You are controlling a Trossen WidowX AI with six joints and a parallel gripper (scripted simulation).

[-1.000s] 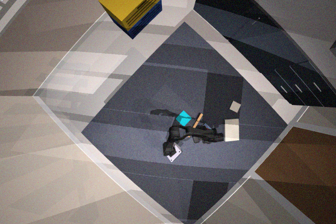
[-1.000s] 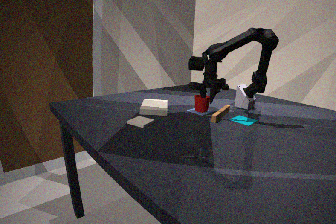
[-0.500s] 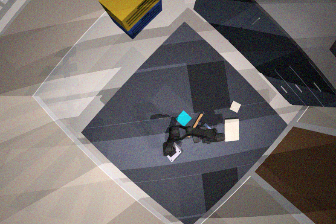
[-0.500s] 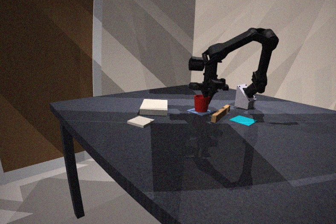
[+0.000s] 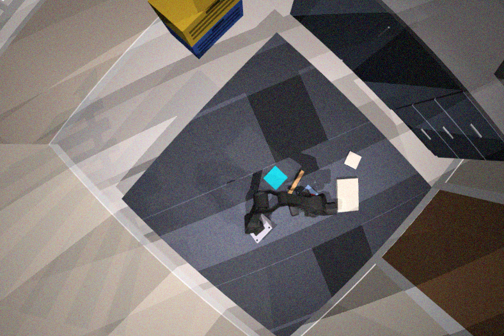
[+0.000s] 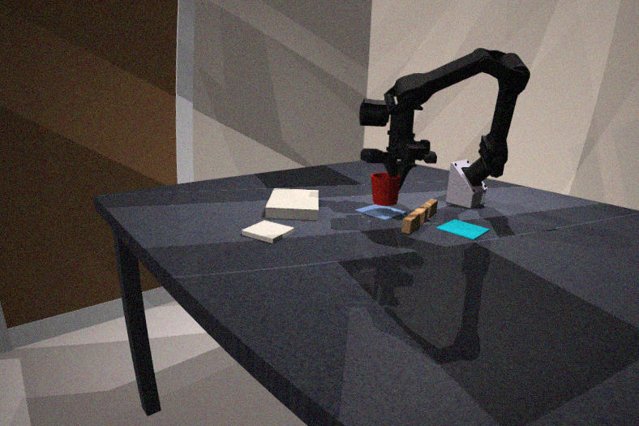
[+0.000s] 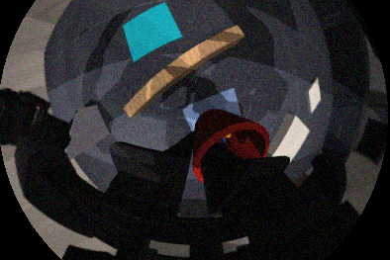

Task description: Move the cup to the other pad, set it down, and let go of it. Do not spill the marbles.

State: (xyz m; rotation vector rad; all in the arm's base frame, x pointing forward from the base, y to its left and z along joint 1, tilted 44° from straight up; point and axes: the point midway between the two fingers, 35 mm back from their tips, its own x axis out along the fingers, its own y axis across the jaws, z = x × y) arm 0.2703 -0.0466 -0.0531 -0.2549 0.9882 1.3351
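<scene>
Now: gripper tip 3 cm past the cyan pad, 19 cm to the right of it and 7 cm above it. The rest, counted from my gripper tip: red cup: 3 cm ahead, 2 cm to the right; pale blue pad: 3 cm ahead, 2 cm to the right, 7 cm below; wooden block: 9 cm to the left, 5 cm below.
</scene>
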